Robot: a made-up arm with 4 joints. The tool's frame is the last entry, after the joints.
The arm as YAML. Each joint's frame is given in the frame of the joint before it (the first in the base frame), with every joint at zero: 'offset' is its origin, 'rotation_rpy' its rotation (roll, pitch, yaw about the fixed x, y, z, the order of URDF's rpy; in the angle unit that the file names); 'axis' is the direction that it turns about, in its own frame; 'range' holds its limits. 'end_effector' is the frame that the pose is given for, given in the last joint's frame.
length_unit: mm
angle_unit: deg
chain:
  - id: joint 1
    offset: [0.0, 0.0, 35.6]
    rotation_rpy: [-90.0, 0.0, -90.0]
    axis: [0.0, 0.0, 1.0]
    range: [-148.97, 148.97]
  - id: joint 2
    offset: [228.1, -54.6, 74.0]
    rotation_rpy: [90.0, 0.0, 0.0]
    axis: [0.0, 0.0, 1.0]
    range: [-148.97, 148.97]
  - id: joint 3
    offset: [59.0, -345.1, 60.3]
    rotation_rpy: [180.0, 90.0, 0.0]
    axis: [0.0, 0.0, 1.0]
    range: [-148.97, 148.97]
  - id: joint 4
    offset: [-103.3, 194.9, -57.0]
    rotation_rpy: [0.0, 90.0, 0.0]
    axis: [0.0, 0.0, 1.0]
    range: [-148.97, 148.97]
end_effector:
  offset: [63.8, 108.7, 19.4]
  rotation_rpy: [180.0, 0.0, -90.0]
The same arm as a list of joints. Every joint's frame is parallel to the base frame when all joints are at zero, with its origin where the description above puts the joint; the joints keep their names.
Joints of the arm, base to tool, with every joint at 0 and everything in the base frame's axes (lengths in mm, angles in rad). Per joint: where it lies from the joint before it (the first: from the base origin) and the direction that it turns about. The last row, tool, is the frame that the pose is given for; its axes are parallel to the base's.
joint 1: origin 0 0 35.6 axis +x
joint 2: origin 74 -228.1 54.6 axis +z
joint 3: origin -345.1 -59 60.3 axis +y
joint 4: origin -194.9 -57 103.3 axis -z
tool: origin -108.7 -63.8 -19.4
Joint limits (rad, base to tool): -2.6..2.6 -2.6..2.6 -2.6..2.6 -2.6..2.6

